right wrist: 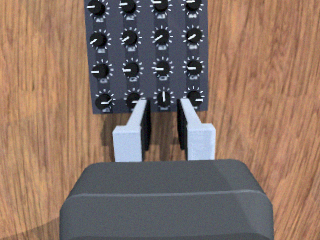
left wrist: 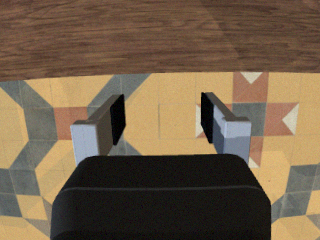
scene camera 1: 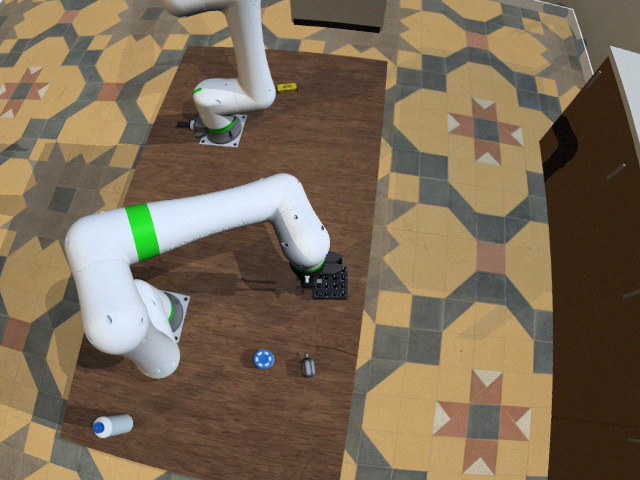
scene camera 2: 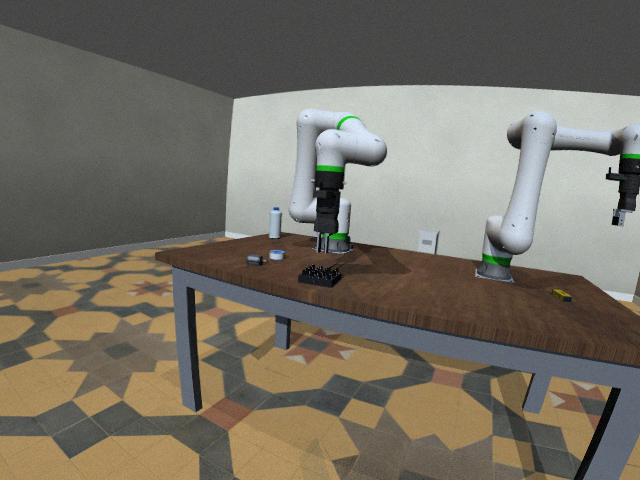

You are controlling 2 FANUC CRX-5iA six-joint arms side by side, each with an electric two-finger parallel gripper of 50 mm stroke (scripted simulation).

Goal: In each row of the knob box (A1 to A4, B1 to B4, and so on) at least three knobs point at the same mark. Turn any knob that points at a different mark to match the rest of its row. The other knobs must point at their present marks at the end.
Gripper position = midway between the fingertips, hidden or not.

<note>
In view: the left gripper (left wrist: 162, 109), the right gripper (scene camera 2: 322, 252) and a white bottle (scene camera 1: 105, 426).
The right gripper also shows in the right wrist view (right wrist: 163, 115). The right wrist view does not show the white bottle: it is out of frame. The left wrist view misses the white bottle: it is out of frame.
</note>
